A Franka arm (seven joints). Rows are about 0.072 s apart.
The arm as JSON. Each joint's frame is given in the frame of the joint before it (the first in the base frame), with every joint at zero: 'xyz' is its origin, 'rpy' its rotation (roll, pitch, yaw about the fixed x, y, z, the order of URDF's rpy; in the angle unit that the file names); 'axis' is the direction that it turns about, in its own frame. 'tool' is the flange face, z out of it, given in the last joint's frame.
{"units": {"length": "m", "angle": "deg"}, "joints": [
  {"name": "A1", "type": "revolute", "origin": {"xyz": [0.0, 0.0, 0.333], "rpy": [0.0, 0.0, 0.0]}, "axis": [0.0, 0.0, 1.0]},
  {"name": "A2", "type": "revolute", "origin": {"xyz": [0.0, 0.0, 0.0], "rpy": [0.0, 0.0, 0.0]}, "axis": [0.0, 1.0, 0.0]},
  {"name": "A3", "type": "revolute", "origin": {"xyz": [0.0, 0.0, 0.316], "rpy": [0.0, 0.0, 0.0]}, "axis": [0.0, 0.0, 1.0]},
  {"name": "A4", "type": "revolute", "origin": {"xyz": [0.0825, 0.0, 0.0], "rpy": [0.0, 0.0, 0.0]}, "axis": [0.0, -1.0, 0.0]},
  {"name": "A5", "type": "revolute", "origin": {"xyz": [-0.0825, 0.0, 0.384], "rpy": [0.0, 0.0, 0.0]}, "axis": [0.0, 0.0, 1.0]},
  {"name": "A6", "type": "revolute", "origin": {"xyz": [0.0, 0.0, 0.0], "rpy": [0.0, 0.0, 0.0]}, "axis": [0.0, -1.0, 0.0]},
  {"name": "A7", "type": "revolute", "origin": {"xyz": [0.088, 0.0, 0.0], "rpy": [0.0, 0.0, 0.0]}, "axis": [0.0, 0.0, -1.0]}
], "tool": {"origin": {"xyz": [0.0, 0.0, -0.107], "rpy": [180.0, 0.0, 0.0]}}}
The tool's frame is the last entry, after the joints.
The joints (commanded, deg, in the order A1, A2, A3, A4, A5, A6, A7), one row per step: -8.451, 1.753, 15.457, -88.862, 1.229, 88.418, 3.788; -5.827, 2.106, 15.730, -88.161, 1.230, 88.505, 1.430; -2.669, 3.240, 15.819, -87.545, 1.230, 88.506, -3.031; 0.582, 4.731, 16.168, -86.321, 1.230, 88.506, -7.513; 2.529, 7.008, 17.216, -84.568, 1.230, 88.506, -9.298; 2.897, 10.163, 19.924, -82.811, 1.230, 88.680, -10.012; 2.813, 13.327, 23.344, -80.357, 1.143, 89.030, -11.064; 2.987, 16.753, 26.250, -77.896, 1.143, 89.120, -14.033; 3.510, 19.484, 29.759, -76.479, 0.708, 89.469, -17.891; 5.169, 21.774, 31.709, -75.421, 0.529, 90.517, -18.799; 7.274, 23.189, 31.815, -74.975, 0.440, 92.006, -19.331
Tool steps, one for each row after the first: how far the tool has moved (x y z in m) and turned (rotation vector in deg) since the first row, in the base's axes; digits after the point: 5 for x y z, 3 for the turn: -0.00190, 0.02785, 0.00256, 0.258, -0.490, 5.243; -0.00234, 0.05883, -0.00317, 0.698, -0.083, 12.936; -0.00348, 0.09336, -0.00743, 1.307, 0.077, 20.985; -0.00072, 0.12200, -0.01501, 2.098, 0.551, 25.698; 0.00451, 0.15046, -0.03041, 3.375, 1.713, 29.339; 0.00816, 0.17973, -0.03912, 5.130, 1.931, 33.445; 0.01193, 0.20586, -0.05055, 7.357, 2.506, 39.079; 0.00636, 0.23903, -0.06152, 9.378, 2.947, 46.501; -0.00074, 0.27101, -0.07152, 11.044, 2.992, 50.514; -0.00562, 0.29358, -0.08021, 11.860, 2.546, 52.897
